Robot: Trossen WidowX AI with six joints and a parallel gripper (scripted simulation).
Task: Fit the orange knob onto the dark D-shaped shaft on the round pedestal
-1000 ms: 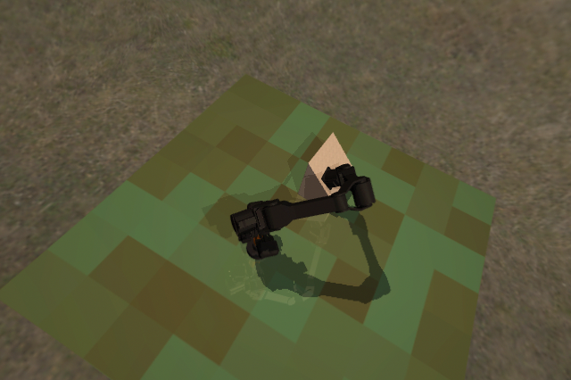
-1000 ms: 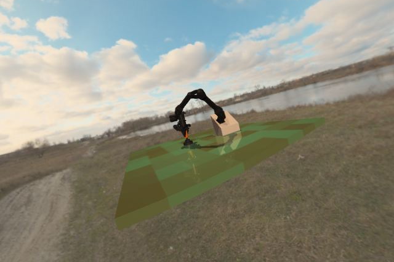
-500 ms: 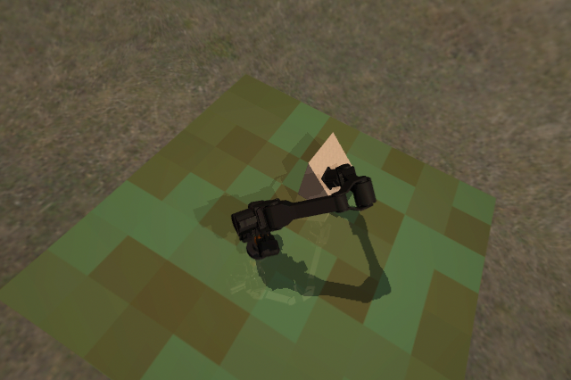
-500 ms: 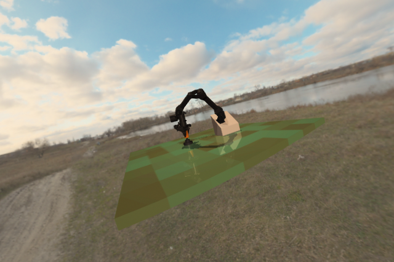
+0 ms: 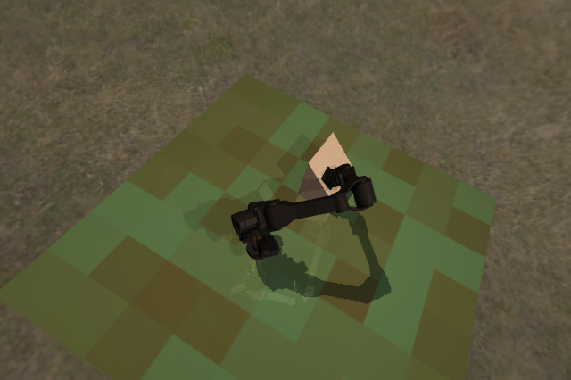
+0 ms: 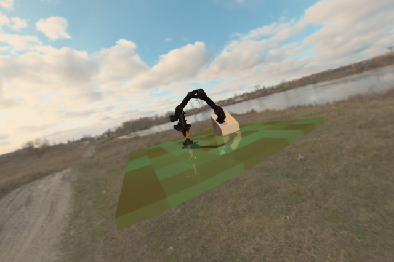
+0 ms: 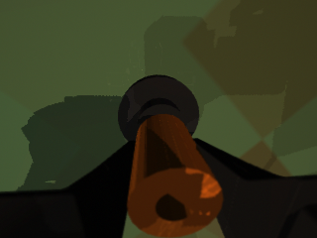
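My gripper tip is 2 cm below the orange knob. The rest, counted from my gripper tip: dark round pedestal 4 cm below.
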